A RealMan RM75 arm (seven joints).
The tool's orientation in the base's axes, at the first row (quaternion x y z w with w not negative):
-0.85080, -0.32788, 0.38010, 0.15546
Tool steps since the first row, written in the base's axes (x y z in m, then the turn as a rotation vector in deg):
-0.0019, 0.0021, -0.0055, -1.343, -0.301, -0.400
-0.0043, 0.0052, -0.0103, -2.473, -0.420, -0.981
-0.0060, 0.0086, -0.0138, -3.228, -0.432, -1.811
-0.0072, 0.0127, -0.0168, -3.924, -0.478, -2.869
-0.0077, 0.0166, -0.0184, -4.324, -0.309, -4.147
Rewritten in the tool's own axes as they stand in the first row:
0.0035, 0.0004, 0.0051, -0.652, -0.163, 1.266
0.0070, -0.0004, 0.0101, -0.976, -0.274, 2.495
0.0104, -0.0019, 0.0138, -0.907, -0.171, 3.610
0.0142, -0.0039, 0.0167, -0.707, 0.101, 4.832
0.0174, -0.0062, 0.0182, -0.094, 0.457, 5.981

